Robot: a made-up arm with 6 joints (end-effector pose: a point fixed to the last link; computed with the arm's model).
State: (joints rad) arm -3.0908 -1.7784 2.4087 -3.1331 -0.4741 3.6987
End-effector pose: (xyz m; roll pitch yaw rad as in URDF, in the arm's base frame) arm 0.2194 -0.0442 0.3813 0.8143 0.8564 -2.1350
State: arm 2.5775 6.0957 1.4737 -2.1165 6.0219 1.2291
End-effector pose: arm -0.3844 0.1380 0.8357 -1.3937 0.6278 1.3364
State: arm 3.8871 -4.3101 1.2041 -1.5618 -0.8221 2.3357
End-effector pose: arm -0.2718 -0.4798 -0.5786 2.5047 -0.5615 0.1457
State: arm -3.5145 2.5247 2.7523 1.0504 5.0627 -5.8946
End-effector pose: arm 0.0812 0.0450 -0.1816 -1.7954 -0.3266 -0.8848
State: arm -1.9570 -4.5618 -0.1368 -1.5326 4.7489 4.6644
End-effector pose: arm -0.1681 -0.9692 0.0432 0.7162 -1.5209 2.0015
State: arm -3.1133 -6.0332 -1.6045 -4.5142 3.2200 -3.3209
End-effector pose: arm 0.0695 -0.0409 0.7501 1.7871 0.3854 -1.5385
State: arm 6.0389 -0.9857 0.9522 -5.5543 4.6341 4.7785
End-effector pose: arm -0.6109 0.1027 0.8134 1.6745 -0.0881 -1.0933
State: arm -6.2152 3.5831 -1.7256 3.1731 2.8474 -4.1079
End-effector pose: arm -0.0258 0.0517 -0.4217 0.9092 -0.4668 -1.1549
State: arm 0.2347 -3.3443 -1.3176 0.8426 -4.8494 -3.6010
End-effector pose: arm 0.4545 0.2827 -0.5673 -2.3678 -0.3759 0.4555
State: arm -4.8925 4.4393 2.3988 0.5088 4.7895 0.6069
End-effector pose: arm -0.0654 -0.4737 0.3712 -0.4485 -0.9499 2.5318
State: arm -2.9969 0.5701 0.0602 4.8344 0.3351 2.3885
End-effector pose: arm -0.6219 -0.0948 1.0426 0.7249 0.1575 -2.1075
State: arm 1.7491 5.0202 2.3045 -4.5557 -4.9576 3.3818
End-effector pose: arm -0.1614 -0.2498 0.5370 -1.3068 -0.2436 1.5460
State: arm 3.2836 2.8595 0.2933 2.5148 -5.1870 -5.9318
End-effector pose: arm -0.2484 -0.1724 -0.8801 -2.5523 -0.9772 -3.0481
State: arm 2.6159 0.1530 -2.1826 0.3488 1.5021 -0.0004
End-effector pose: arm 0.2224 -0.2533 0.6720 -0.3614 -0.5234 2.6426
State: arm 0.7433 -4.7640 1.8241 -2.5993 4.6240 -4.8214
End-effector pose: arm 0.1931 0.3600 -0.1653 1.3105 0.0018 -1.3889
